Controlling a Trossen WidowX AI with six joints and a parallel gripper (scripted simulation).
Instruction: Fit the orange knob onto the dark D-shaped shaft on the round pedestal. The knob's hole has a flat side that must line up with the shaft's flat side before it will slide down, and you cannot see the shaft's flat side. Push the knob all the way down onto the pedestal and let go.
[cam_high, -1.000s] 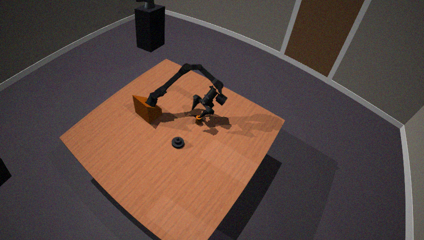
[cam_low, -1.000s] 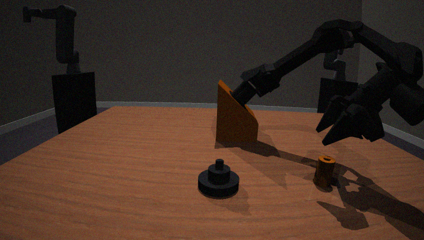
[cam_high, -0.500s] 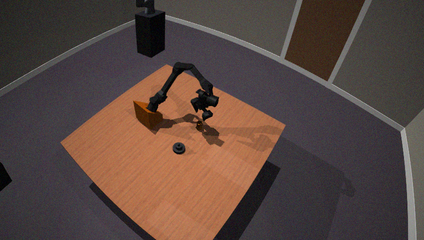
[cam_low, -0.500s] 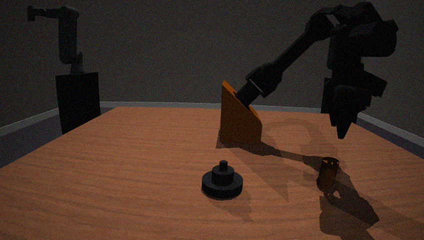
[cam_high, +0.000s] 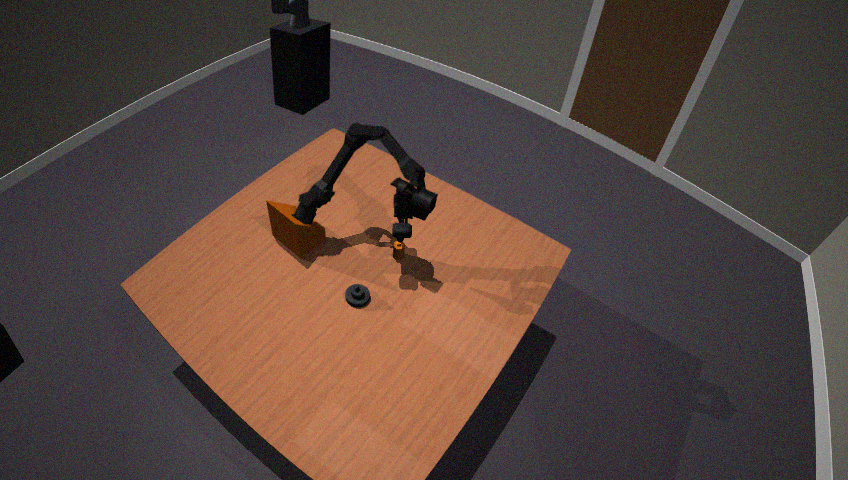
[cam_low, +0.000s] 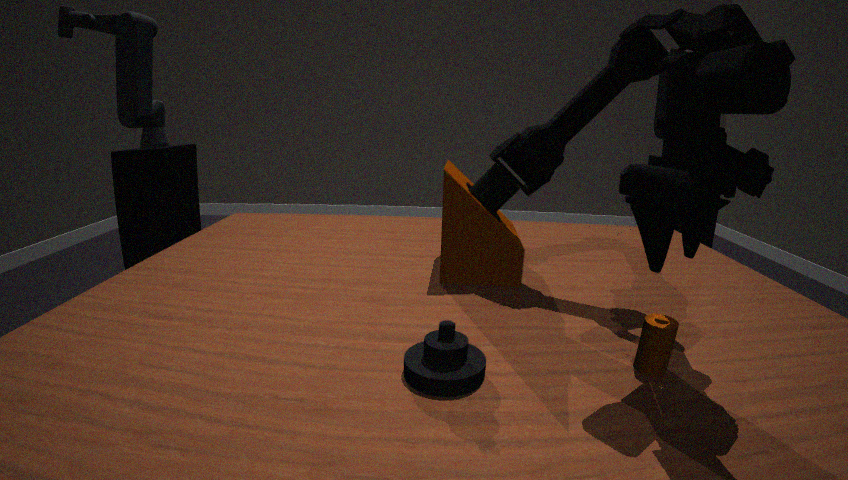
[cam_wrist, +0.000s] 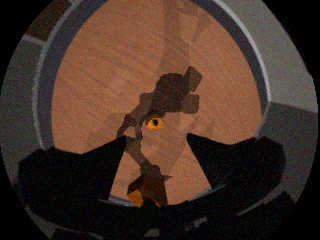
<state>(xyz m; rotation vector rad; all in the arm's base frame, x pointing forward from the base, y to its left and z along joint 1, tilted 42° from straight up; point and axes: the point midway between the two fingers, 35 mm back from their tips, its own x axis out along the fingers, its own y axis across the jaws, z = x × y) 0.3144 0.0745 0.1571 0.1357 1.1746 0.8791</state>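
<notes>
Now: the orange knob 100 mm below my gripper tip. Round my gripper tip: dark round pedestal (10 mm behind, 240 mm to the right, 100 mm below).
</notes>
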